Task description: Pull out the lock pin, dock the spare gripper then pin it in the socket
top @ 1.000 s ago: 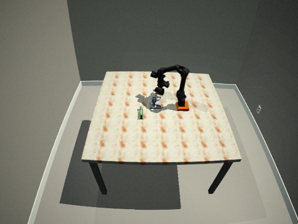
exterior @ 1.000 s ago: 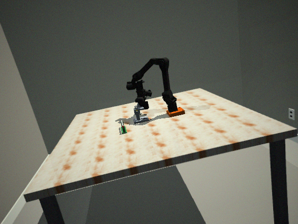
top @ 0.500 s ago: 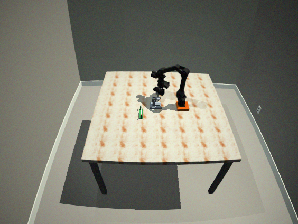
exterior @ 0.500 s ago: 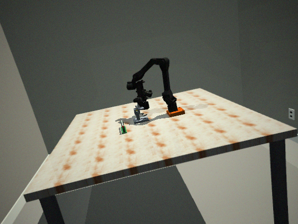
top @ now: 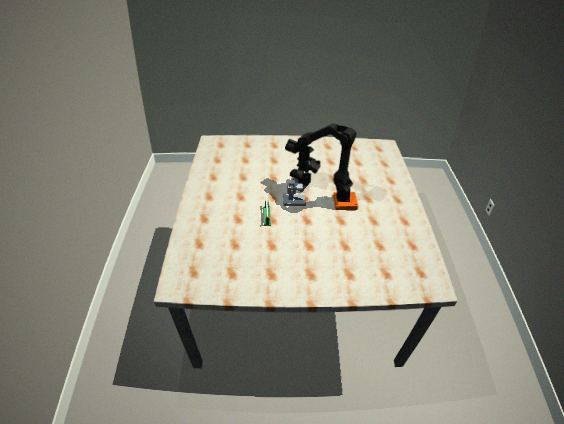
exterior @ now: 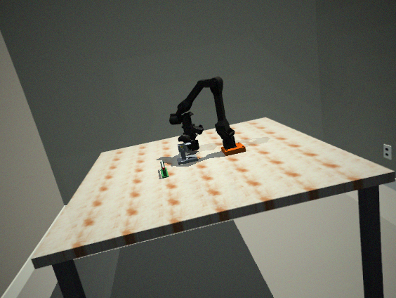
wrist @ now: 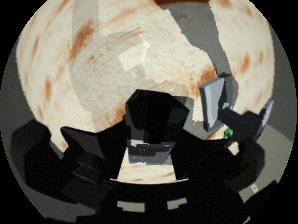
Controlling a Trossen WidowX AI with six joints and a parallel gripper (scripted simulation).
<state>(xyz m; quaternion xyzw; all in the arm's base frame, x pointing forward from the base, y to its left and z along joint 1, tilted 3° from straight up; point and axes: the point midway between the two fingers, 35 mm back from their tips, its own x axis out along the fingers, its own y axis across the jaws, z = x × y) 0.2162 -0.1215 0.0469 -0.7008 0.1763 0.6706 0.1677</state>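
Now: gripper tip 150 mm to the right of the grey mount, 40 mm short of it and 30 mm below it. From my gripper tip the other things lie so: green holder 280 mm to the left, 160 mm ahead; spare gripper 20 mm above, 10 mm to the right, 10 mm ahead.
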